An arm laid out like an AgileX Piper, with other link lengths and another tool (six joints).
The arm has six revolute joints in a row. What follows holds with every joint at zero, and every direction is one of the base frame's. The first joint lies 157.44 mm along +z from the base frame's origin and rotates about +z. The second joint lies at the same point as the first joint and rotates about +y. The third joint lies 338.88 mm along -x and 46.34 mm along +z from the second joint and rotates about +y. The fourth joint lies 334.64 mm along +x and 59.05 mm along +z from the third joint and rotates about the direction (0.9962, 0, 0.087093). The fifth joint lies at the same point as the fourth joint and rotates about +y. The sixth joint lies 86.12 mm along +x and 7.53 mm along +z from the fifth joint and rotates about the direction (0.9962, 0, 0.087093). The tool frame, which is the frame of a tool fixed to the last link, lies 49.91 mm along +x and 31 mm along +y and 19.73 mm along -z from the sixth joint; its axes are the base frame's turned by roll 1.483, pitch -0.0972 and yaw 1.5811 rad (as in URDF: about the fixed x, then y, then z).
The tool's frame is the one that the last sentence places.
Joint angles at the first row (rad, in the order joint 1, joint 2, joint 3, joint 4, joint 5, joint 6):
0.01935, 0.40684, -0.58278, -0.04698, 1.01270, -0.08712
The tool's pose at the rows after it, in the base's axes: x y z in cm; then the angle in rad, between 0 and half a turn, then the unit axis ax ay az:
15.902 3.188 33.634 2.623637 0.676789 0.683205 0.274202
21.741 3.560 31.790 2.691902 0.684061 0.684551 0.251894
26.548 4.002 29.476 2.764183 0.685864 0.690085 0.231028
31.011 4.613 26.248 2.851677 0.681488 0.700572 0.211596
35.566 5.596 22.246 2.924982 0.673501 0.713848 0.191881
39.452 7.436 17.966 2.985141 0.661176 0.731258 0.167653
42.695 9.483 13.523 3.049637 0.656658 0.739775 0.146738
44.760 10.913 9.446 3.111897 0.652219 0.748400 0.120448
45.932 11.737 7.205 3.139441 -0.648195 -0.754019 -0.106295
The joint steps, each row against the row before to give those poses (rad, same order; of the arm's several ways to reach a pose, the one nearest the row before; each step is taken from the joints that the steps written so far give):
0.00004, 0.21798, -0.04262, 0.04694, -0.10902, 0.00006
-0.00007, 0.23838, -0.04460, 0.02333, -0.11464, -0.00205
0.00002, 0.20755, -0.05613, 0.04102, -0.07086, -0.03033
-0.00001, 0.20852, -0.06424, 0.07268, -0.05223, -0.07216
0.01671, 0.21706, -0.08556, 0.05317, -0.04851, -0.05964
0.04196, 0.20122, -0.10108, 0.01239, -0.02427, -0.01724
0.03681, 0.18597, -0.10871, 0.02193, -0.00363, -0.00299
0.02319, 0.15244, -0.09824, 0.00774, 0.02630, -0.00230
0.01277, 0.08523, -0.06534, 0.00101, 0.02219, -0.00108

